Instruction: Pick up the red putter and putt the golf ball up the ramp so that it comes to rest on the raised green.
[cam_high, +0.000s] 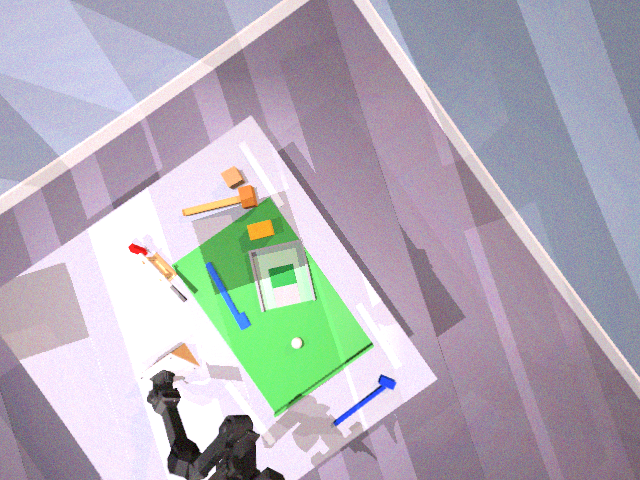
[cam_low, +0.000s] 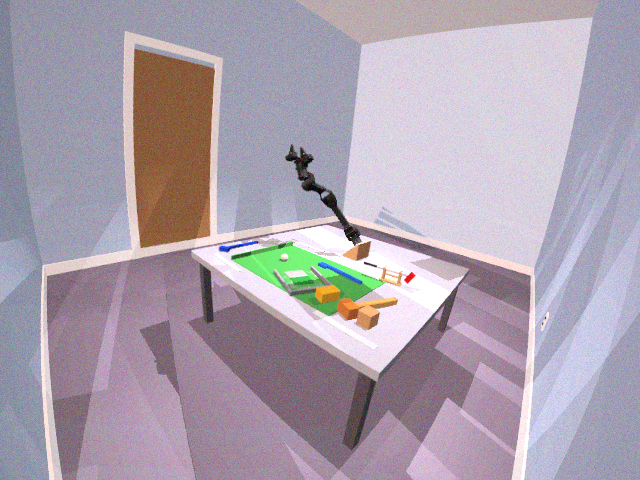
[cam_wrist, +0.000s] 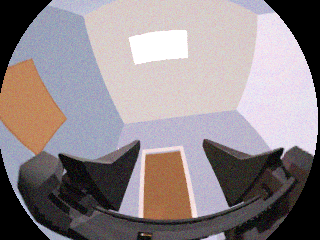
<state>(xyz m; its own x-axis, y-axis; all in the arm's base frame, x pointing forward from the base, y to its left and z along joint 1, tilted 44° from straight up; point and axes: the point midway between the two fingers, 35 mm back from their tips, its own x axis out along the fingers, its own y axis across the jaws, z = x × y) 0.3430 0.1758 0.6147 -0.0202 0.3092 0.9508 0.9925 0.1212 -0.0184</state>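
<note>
Now: the wooden rack 67 cm to the left of my gripper tip, 63 cm below it and 14 cm behind it. Round my gripper tip: yellow block: 64 cm below, 57 cm to the left, 28 cm ahead; then white golf ball: 64 cm below, 14 cm ahead, 12 cm to the left; then green mat: 66 cm below, 29 cm to the left, 14 cm ahead.
</note>
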